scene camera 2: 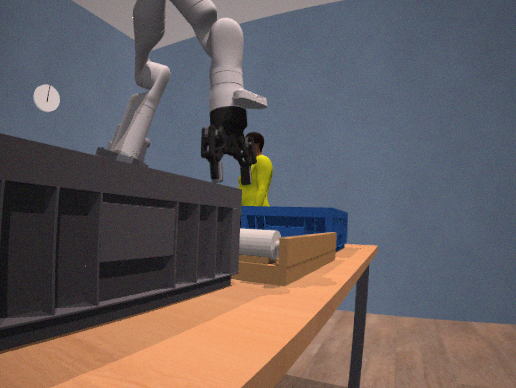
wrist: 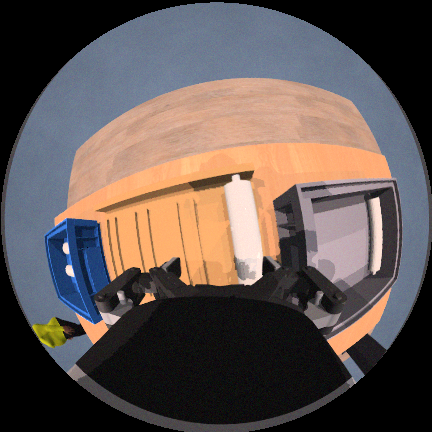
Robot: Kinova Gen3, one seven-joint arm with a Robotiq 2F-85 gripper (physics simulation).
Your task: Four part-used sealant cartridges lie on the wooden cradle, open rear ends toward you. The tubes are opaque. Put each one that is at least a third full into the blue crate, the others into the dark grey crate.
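Seen in the pictures: gripper, fingertip midpoint: (scene camera 2: 233, 183) (wrist: 221, 266); arm's base, origin of the base link: (scene camera 2: 124, 156).
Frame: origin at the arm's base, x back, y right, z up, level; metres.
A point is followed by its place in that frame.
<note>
One white cartridge (scene camera 2: 259, 243) @[x -0.550, y 0.264, z -0.221 m] (wrist: 243, 215) @[x -0.515, y 0.235, z -0.199 m] lies on the wooden cradle (scene camera 2: 310, 250) @[x -0.619, y 0.151, z -0.238 m] (wrist: 167, 225) @[x -0.544, y 0.083, z -0.254 m], at the end beside the dark grey crate (scene camera 2: 137, 232) @[x -0.504, y 0.511, z -0.201 m] (wrist: 304, 225) @[x -0.478, y 0.301, z -0.137 m]. Its nozzle points away from the gripper in the wrist view; its rear opening cannot be seen. My gripper (scene camera 2: 231, 181) @[x -0.468, y 0.192, z -0.114 m] (wrist: 221, 266) @[x -0.468, y 0.192, z -0.114 m] is open and empty, above the cradle; in the wrist view the cartridge's rear is nearer the right finger. Another cartridge (wrist: 375, 235) @[x -0.347, y 0.609, z -0.231 m] lies in the dark grey crate along its far wall. Two white cartridge ends (wrist: 66, 248) @[x -0.581, y -0.401, z -0.217 m] (wrist: 70, 270) @[x -0.495, y -0.423, z -0.220 m] show in the blue crate (scene camera 2: 327, 220) @[x -0.622, y -0.178, z -0.176 m] (wrist: 77, 250) @[x -0.549, y -0.211, z -0.182 m].
The blue crate stands past the other end of the cradle. Both crates have raised walls. The wooden table (scene camera 2: 200, 340) @[x -0.585, y 0.528, z -0.284 m] (wrist: 300, 155) @[x -0.621, y 0.434, z -0.284 m] has its edge beyond the cradle's raised board. A person in a yellow top (scene camera 2: 262, 175) (wrist: 52, 332) stands behind the blue crate.
</note>
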